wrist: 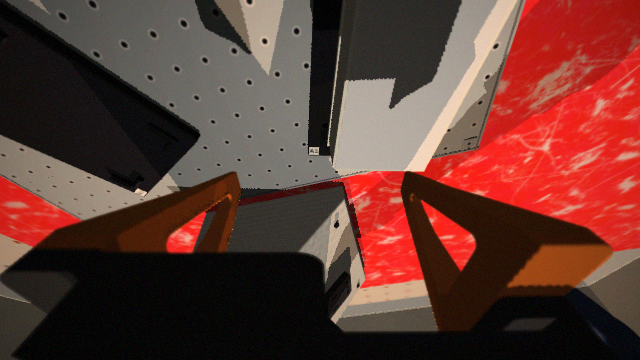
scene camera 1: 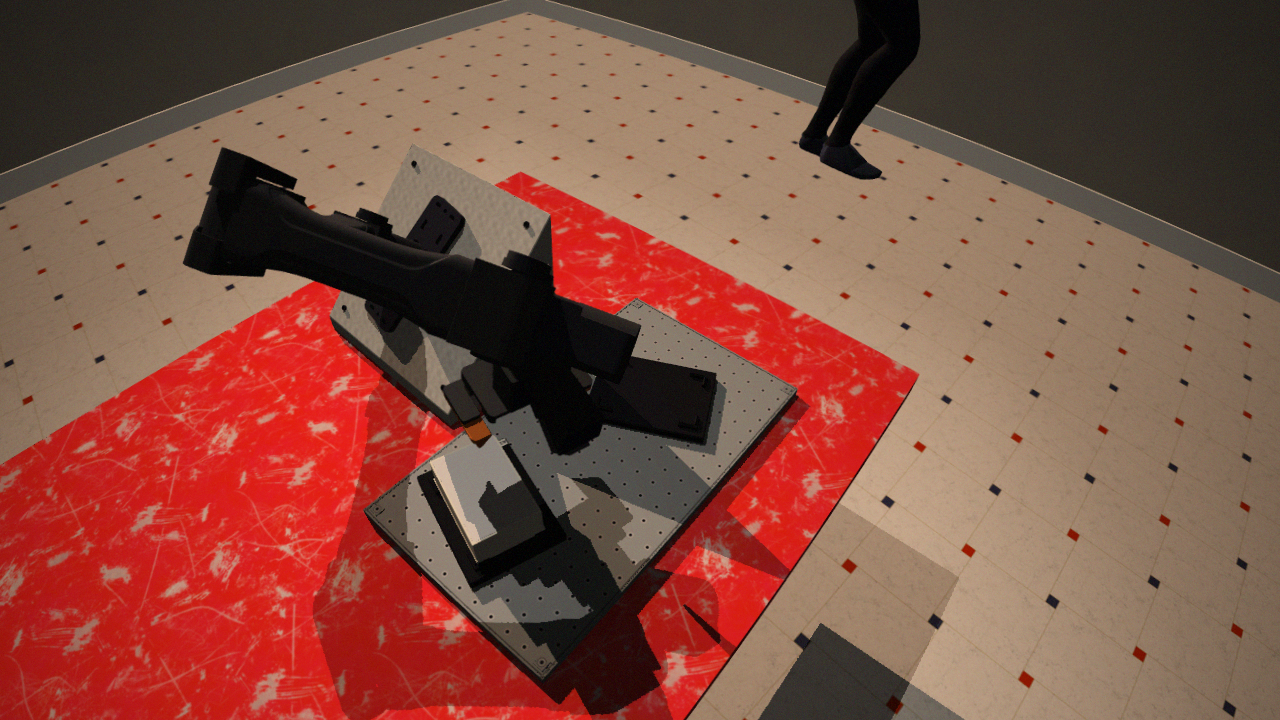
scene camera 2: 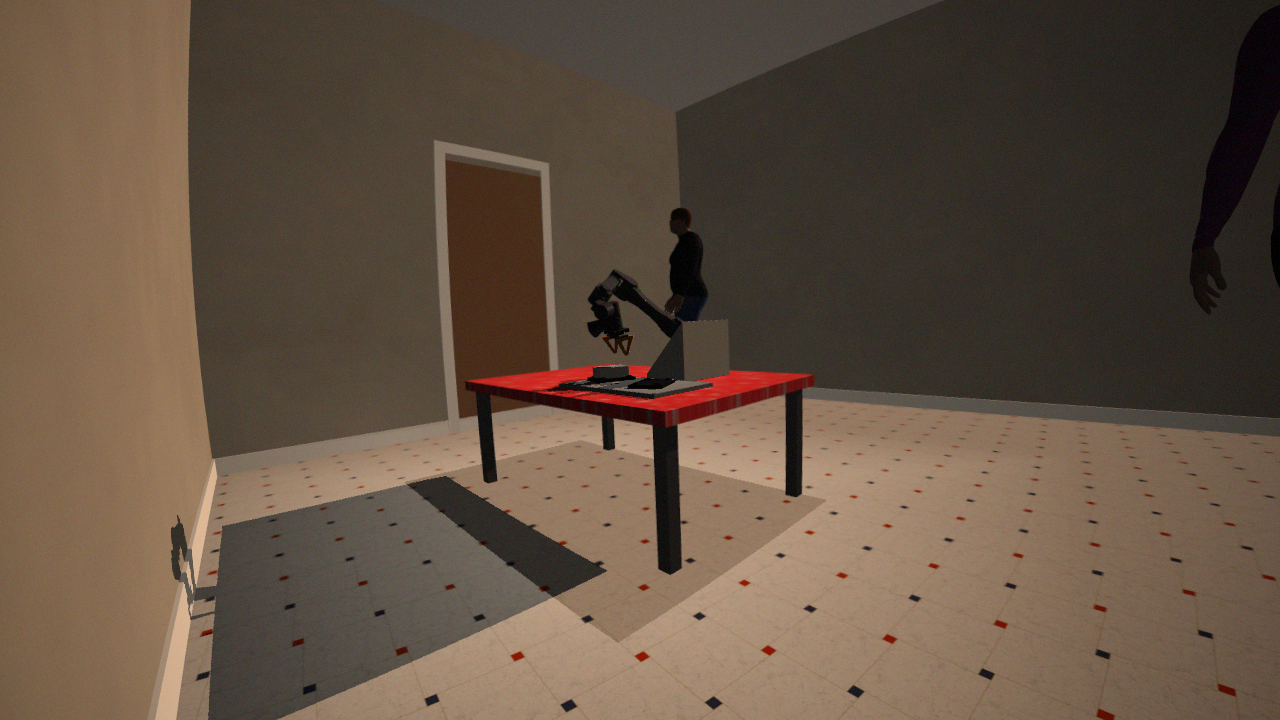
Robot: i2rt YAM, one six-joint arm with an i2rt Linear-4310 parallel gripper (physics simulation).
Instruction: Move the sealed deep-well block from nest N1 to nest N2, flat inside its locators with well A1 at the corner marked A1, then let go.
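Places are measured from the arm's base along level axes (x back, y up, z left), in metres.
Where they show: gripper, fingertip midpoint: (wrist: pixel 320 180) (scene camera 1: pixel 515 424) (scene camera 2: pixel 620 354); arm's base, origin of the base link: (scene camera 2: pixel 691 346).
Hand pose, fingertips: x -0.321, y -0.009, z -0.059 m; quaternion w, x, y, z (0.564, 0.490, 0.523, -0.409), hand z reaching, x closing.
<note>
Things, the pixels of their top centre, and the offset from my fingertips. "*": a spot on its surface instead. Level surfaces: height alone.
- pale deep-well block, middle of its top: (wrist: pixel 402 105) (scene camera 1: pixel 483 485) (scene camera 2: pixel 610 366) dx -0.011, dy -0.050, dz -0.060 m
- small A1 label, surface spot: (wrist: pixel 313 151) * dx +0.052, dy -0.092, dz +0.009 m
- grey perforated board, middle of its top: (wrist: pixel 186 84) (scene camera 1: pixel 599 445) (scene camera 2: pixel 631 383) dx -0.026, dy -0.103, dz +0.104 m
- red table, its level: dy -0.117 m
The pale deep-well block (scene camera 1: pixel 467 479) (scene camera 2: pixel 611 371) (wrist: pixel 377 130) sits in a dark nest (scene camera 1: pixel 487 573) (wrist: pixel 318 100) with a small A1 label (wrist: pixel 313 151) at one corner. The block looks flat; its own well A1 cannot be made out. The other dark nest (scene camera 1: pixel 657 398) (scene camera 2: pixel 651 383) (wrist: pixel 95 105) lies empty; its small white label is unreadable. My gripper (scene camera 2: pixel 617 351) (wrist: pixel 320 180) is open and empty, above the block's level and apart from it. In scene camera 1 one orange fingertip (scene camera 1: pixel 477 432) shows near the block's edge; the arm hides the other.
Both nests are on a grey perforated board (scene camera 1: pixel 751 385) (wrist: pixel 235 130) on the red table (scene camera 1: pixel 832 367) (scene camera 2: pixel 760 381). An upright grey bracket (scene camera 1: pixel 510 214) (scene camera 2: pixel 707 349) (wrist: pixel 280 220) stands beside the board near the arm. A person (scene camera 1: pixel 868 80) (scene camera 2: pixel 687 268) is behind the table.
</note>
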